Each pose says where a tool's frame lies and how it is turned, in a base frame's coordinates. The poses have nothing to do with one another.
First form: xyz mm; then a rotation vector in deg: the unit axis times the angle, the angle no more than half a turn.
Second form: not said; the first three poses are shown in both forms.
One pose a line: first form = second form
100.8, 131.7, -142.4, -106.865, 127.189, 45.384 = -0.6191, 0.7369, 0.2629, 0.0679, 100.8, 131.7, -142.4
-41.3, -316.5, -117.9, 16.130, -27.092, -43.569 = 0.1356, -0.2278, -0.3664, 0.8919, -41.3, -316.5, -117.9
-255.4, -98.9, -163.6, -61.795, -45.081, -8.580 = -0.4996, -0.3645, -0.0694, 0.7828, -255.4, -98.9, -163.6
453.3, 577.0, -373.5, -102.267, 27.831, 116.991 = -0.6358, 0.1730, 0.7273, 0.1920, 453.3, 577.0, -373.5
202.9, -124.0, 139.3, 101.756, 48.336, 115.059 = 0.6233, 0.2961, 0.7048, 0.1648, 202.9, -124.0, 139.3
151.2, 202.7, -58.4, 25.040, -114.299, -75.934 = 0.1684, -0.7687, -0.5107, 0.3462, 151.2, 202.7, -58.4
